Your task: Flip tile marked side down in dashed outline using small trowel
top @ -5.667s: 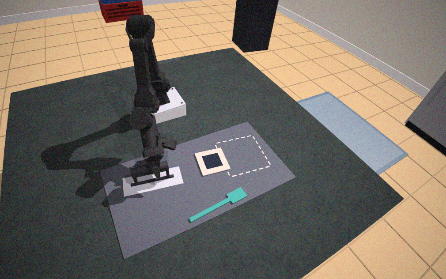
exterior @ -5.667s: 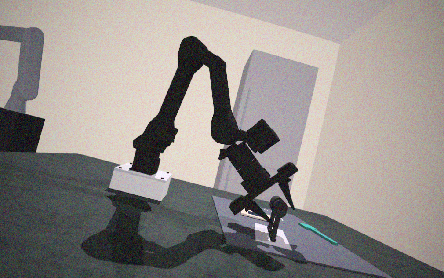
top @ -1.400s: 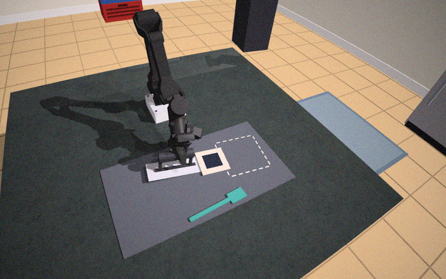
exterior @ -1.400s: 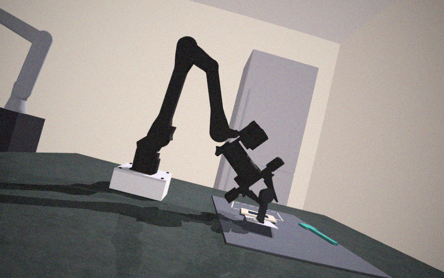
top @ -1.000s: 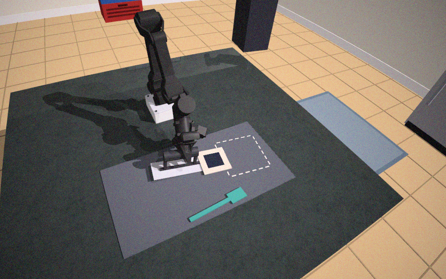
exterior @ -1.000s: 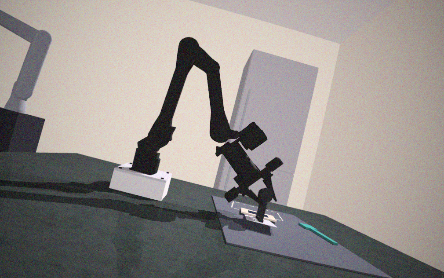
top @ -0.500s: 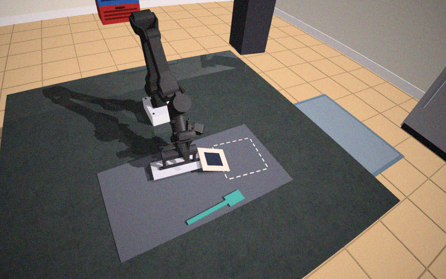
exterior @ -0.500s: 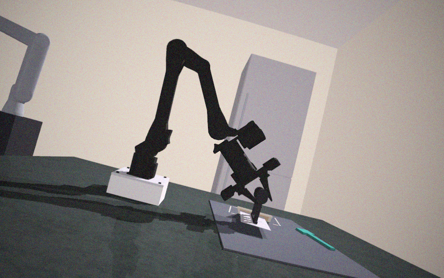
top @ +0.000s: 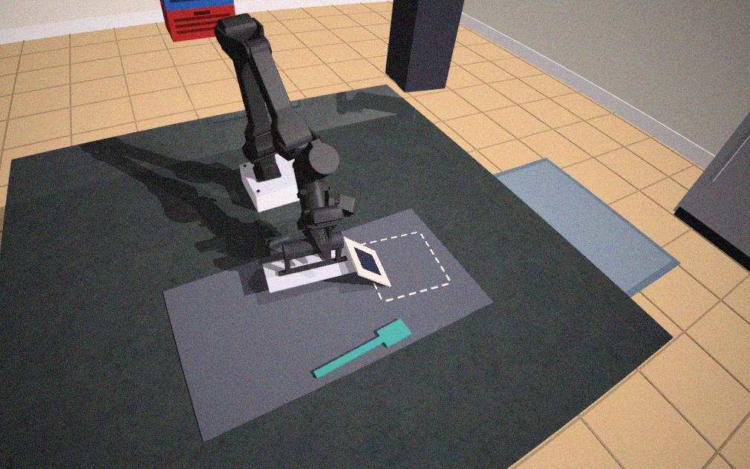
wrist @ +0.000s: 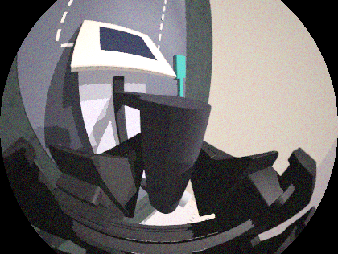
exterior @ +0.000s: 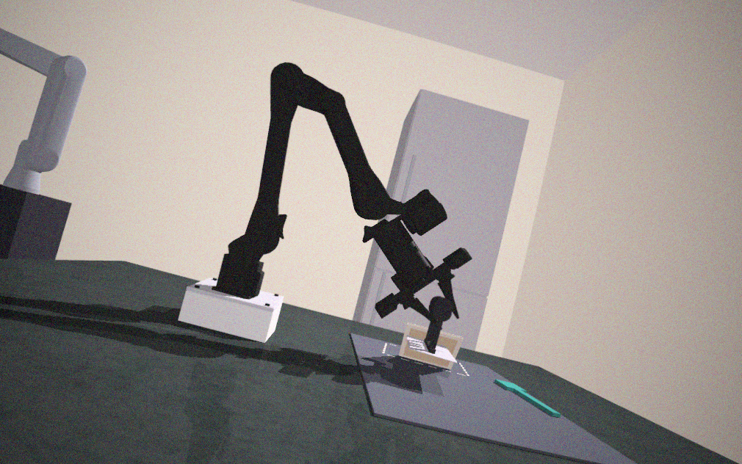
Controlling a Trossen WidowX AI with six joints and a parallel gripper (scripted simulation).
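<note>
The tile is 100 mm to the left of my gripper tip, 60 mm below it and 10 mm behind it. Also, from my gripper tip: teal spatula-like tool 160 mm ahead, 90 mm below, 40 mm to the left; then trowel 30 mm behind, 10 mm below; then grey mat 120 mm below, 30 mm ahead.
</note>
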